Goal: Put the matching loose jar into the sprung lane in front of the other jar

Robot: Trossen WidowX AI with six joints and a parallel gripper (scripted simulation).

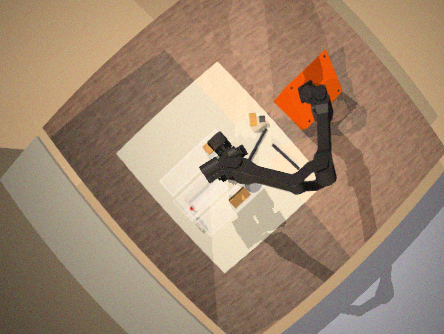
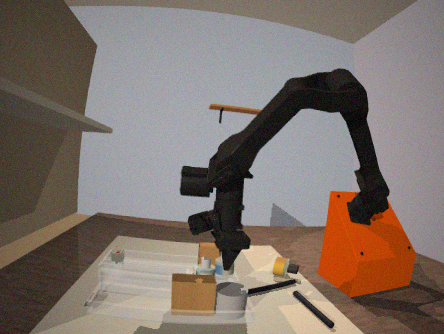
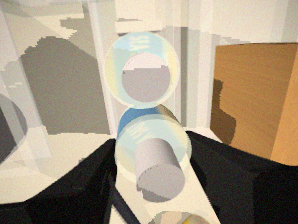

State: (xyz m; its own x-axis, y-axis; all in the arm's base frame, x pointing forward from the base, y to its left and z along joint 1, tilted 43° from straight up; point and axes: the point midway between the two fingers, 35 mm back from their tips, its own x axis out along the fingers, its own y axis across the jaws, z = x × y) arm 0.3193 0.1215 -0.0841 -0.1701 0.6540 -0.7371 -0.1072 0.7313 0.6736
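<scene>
Right now the grey cylinder is 130 mm to the left of my gripper tip, 20 mm below it and 10 mm behind it. Also, from my gripper tip: white sprung lane 140 mm ahead, 40 mm to the left, 30 mm below.
</scene>
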